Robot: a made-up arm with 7 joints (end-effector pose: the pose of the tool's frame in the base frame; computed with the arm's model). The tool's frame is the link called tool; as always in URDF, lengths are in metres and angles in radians. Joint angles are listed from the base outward.
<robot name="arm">
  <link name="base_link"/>
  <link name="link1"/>
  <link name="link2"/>
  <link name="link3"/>
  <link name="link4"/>
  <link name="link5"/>
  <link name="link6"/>
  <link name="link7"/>
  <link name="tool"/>
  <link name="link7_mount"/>
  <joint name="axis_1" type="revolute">
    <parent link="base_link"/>
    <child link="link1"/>
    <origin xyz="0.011 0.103 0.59"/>
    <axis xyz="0 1 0"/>
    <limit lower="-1.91" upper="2.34" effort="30" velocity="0.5"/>
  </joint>
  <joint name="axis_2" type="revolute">
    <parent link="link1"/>
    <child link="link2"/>
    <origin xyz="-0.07 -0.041 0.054"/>
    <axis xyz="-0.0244 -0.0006 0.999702"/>
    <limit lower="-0.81" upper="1.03" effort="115" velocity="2.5"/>
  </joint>
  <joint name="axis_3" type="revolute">
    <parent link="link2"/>
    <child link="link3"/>
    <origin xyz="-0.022 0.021 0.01"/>
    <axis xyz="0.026 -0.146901 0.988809"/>
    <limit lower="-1.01" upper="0.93" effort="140" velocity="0.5"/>
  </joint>
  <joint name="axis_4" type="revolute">
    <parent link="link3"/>
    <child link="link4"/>
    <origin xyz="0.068 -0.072 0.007"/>
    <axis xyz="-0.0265 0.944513 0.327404"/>
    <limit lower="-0.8" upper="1.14" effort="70" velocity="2"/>
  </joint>
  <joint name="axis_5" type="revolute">
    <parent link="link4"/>
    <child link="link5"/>
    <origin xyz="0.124 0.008 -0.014"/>
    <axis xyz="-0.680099 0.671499 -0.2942"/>
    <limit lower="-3.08" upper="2.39" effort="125" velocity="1.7"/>
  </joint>
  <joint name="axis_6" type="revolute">
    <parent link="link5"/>
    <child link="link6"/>
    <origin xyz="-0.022 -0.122 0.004"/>
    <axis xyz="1 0 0"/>
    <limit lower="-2.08" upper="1.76" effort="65" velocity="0.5"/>
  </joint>
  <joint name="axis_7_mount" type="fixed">
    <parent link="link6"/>
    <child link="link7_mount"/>
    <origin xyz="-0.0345 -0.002 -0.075"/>
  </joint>
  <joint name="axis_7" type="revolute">
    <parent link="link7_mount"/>
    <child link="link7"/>
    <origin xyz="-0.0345 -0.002 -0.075"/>
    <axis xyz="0 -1 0"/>
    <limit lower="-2.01" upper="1.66" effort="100" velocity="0.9"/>
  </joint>
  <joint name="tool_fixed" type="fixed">
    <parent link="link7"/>
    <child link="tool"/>
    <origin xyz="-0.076 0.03 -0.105" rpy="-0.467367 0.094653 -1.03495"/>
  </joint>
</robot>
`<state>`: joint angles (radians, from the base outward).
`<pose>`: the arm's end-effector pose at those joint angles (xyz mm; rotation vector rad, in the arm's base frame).
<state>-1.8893 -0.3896 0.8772 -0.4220 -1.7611 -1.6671 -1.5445</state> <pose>-47.8 176.7 909.8 0.8575 -1.2586 -0.6828</pose>
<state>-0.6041 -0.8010 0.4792 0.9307 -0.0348 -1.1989 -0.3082</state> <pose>-138.6 -301.3 488.7 -1.5672 0.1212 -1.0586</pose>
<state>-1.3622 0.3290 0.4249 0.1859 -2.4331 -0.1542 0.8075</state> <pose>-108.6 458.8 626.5 1.9051 -0.4486 1.4851</pose>
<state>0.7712 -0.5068 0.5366 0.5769 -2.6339 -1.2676 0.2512</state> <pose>164.8 300.5 218.0 0.5928 0.1703 -1.5922</pose>
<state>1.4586 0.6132 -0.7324 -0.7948 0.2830 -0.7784 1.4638</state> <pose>13.1 -332.5 591.4 -0.9621 -0.4467 -0.2355</pose>
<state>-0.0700 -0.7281 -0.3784 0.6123 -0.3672 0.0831 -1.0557</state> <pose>-229.2 96.9 497.4 0.1228 1.8519 -0.8747</pose>
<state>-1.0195 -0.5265 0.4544 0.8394 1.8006 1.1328 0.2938</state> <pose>-96.7 128.1 521.2 -0.6162 0.3794 -1.8852</pose>
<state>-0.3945 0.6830 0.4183 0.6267 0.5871 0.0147 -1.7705</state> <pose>-10.9 43.0 738.8 -2.7117 0.9714 -0.8886</pose>
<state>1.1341 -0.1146 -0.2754 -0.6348 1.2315 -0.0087 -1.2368</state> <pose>54.2 84.4 797.0 1.3151 -1.7985 0.9564</pose>
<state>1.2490 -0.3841 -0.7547 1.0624 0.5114 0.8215 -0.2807</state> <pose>73.5 133.7 780.0 0.4468 -2.2152 1.0645</pose>
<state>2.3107 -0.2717 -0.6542 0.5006 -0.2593 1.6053 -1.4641</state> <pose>205.3 10.5 670.7 -0.8469 -2.2084 0.9220</pose>
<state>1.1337 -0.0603 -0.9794 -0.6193 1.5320 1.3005 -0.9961</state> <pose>145.2 75.6 607.4 0.1142 -1.6180 2.2033</pose>
